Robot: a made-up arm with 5 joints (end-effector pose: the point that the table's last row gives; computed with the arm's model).
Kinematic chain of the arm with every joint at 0, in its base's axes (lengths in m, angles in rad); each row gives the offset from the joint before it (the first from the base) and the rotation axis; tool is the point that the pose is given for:
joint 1: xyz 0 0 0.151 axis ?
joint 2: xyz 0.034 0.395 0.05 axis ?
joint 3: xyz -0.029 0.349 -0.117 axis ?
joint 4: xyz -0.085 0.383 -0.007 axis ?
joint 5: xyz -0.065 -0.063 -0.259 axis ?
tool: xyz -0.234 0 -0.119
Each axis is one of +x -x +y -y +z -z.
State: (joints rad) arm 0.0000 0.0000 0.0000 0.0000 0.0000
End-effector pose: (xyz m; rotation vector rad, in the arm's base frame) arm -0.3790 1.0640 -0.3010 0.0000 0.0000 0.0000
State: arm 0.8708 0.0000 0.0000 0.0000 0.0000
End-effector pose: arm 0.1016 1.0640 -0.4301 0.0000 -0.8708 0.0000
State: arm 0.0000 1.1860 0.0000 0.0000 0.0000
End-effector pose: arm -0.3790 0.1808 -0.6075 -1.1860 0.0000 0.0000
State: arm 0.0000 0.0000 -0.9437 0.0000 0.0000
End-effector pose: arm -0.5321 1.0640 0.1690 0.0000 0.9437 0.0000
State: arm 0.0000 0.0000 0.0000 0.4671 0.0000
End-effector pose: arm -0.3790 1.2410 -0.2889 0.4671 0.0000 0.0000
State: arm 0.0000 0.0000 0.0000 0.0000 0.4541
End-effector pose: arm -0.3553 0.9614 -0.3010 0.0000 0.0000 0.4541
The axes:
joint 1: -y
joint 2: -x
joint 3: -y
joint 4: +x
joint 5: +z

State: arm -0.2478 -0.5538 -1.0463 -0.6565 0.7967
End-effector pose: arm -0.2183 0.6286 0.4934 0.4377 1.0930 1.3229
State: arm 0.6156 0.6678 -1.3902 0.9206 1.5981
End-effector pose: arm -0.0925 1.0274 -0.5585 0.6267 -0.0580 0.6945
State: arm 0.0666 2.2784 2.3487 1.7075 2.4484
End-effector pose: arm 0.1570 -0.3272 -0.6668 -0.6733 -0.5723 -1.4600
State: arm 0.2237 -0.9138 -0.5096 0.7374 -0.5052
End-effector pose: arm -0.5860 1.1505 0.7968 1.4299 0.7771 -0.1608
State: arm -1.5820 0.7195 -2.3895 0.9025 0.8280
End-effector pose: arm -0.2267 1.3257 0.2144 -0.4084 2.5889 -1.6633
